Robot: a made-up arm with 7 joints. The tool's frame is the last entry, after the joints. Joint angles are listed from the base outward. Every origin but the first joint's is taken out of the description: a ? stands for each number. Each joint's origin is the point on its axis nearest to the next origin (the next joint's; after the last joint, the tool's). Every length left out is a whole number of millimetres.
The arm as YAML. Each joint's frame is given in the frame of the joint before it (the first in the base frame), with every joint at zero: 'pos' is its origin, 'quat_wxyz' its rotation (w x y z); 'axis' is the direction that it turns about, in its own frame. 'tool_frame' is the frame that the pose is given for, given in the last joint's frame.
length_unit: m
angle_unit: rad
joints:
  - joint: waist
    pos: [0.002, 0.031, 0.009]
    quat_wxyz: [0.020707, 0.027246, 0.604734, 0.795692]
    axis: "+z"
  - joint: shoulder
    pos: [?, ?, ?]
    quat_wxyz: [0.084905, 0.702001, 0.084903, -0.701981]
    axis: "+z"
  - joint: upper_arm
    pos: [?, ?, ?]
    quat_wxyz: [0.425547, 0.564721, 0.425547, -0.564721]
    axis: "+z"
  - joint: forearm
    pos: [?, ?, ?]
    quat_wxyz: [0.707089, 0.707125, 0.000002, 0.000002]
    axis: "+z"
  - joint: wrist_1
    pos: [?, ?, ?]
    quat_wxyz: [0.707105, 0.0, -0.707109, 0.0]
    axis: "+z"
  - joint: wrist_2
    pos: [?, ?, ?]
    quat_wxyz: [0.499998, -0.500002, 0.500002, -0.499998]
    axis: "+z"
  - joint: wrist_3
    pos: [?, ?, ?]
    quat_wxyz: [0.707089, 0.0, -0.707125, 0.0]
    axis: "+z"
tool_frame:
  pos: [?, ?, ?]
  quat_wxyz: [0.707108, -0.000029, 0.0, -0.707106]
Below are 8 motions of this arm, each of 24 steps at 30 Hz.
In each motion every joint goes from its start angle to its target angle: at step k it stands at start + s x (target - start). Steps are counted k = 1, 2, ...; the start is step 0. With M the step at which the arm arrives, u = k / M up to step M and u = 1 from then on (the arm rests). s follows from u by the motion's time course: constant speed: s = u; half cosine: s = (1 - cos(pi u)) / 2; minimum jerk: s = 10 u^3 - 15 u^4 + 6 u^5.
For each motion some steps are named. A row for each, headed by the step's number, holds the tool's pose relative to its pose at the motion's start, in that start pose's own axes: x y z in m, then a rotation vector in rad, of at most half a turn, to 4 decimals.
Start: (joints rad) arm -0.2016 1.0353 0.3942 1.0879 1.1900 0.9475 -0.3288
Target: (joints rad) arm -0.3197 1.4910 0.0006 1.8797 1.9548 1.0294 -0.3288
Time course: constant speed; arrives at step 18
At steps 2, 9, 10, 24:
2: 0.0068 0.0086 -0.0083 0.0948 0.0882 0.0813
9: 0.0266 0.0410 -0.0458 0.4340 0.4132 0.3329
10: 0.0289 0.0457 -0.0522 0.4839 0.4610 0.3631
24: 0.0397 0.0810 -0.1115 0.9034 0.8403 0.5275

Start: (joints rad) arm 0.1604 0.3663 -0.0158 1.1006 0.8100 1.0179 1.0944
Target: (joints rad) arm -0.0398 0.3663 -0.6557 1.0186 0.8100 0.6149 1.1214
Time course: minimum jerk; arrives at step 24
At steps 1, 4, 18, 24:
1: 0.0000 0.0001 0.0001 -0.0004 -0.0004 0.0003
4: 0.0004 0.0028 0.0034 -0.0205 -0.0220 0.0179
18: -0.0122 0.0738 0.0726 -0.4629 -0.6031 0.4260
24: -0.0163 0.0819 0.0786 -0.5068 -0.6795 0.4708

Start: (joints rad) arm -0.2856 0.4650 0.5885 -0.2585 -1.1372 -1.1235 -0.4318
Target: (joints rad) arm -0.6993 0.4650 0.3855 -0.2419 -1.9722 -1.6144 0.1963
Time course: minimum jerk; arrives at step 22
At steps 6, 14, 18, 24:
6: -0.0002 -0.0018 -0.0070 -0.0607 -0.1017 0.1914
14: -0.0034 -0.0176 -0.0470 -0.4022 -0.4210 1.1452
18: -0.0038 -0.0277 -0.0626 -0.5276 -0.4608 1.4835
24: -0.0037 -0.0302 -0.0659 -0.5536 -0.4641 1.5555

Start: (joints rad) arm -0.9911 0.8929 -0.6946 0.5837 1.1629 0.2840 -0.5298
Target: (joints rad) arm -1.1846 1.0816 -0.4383 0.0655 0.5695 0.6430 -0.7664
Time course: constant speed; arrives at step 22
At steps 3, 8, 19, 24:
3: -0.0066 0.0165 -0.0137 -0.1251 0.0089 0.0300
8: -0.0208 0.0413 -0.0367 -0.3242 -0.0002 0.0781
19: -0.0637 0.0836 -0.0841 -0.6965 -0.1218 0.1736
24: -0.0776 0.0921 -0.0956 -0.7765 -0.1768 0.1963

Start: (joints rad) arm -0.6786 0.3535 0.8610 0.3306 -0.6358 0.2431 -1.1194
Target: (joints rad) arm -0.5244 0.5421 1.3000 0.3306 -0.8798 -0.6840 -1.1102
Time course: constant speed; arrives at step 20
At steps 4, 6, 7, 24:
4: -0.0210 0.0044 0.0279 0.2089 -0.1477 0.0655
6: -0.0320 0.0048 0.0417 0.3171 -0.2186 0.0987
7: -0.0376 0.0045 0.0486 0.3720 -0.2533 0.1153
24: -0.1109 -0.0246 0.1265 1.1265 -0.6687 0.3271

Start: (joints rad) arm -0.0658 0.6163 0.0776 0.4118 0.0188 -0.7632 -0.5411
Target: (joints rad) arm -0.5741 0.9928 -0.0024 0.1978 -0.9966 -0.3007 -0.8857
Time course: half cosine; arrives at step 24
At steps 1, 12, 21, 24:
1: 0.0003 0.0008 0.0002 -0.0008 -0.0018 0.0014
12: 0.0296 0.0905 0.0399 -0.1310 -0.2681 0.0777
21: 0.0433 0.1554 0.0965 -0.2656 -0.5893 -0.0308
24: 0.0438 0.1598 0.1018 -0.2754 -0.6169 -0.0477

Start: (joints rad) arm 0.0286 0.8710 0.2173 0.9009 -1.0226 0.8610 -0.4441
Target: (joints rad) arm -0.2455 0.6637 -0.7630 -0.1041 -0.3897 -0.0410 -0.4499
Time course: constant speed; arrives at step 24
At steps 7, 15, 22, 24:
7: 0.0402 -0.0686 0.0004 0.5815 -0.0444 -0.1137
15: 0.0661 -0.1624 -0.0382 1.1848 -0.1602 -0.4808
22: 0.0557 -0.2328 -0.1027 1.5784 -0.3113 -0.9962
24: 0.0462 -0.2475 -0.1237 1.6553 -0.3615 -1.1735

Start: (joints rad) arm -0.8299 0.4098 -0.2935 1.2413 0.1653 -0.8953 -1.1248
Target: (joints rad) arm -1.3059 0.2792 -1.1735 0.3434 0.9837 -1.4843 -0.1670
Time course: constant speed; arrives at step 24
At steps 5, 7, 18, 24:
5: 0.0325 0.0279 0.0537 0.4600 -0.0430 -0.0678
7: 0.0451 0.0326 0.0755 0.6382 -0.0857 -0.1011
18: 0.0975 0.0062 0.1714 1.4640 -0.5281 -0.4299
24: 0.1087 -0.0268 0.1967 1.7353 -0.8513 -0.7584

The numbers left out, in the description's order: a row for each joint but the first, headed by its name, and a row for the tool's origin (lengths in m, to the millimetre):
shoulder: 0.003 -0.011 0.0
upper_arm: 0.048 0.181 0.0
forearm: -0.024 -0.002 0.0
wrist_1: -0.128 -0.009 0.0
wrist_2: 0.0 0.0 0.0
wrist_3: 0.0 -0.049 0.0
tool: 0.0 0.0 0.0

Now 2 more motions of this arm.
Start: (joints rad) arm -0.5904 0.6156 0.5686 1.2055 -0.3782 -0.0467 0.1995
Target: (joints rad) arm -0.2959 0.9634 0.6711 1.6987 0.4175 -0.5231 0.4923
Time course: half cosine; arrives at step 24
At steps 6, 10, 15, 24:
6: 0.0026 0.0265 -0.0017 0.1372 -0.0457 0.1140
10: 0.0025 0.0651 -0.0023 0.3491 -0.1109 0.2565
15: -0.0052 0.1152 0.0000 0.6475 -0.1899 0.3899
24: -0.0194 0.1570 0.0044 0.9153 -0.2438 0.4399

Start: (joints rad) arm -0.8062 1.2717 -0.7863 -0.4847 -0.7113 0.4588 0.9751
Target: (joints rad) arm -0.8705 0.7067 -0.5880 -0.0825 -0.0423 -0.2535 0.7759
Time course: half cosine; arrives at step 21
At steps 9, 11, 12, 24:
9: 0.0217 -0.0179 0.0215 -0.2232 -0.3059 0.0891
11: 0.0273 -0.0245 0.0297 -0.2897 -0.4214 0.1164
12: 0.0296 -0.0278 0.0336 -0.3188 -0.4782 0.1285
24: 0.0364 -0.0472 0.0536 -0.4299 -0.7681 0.1702

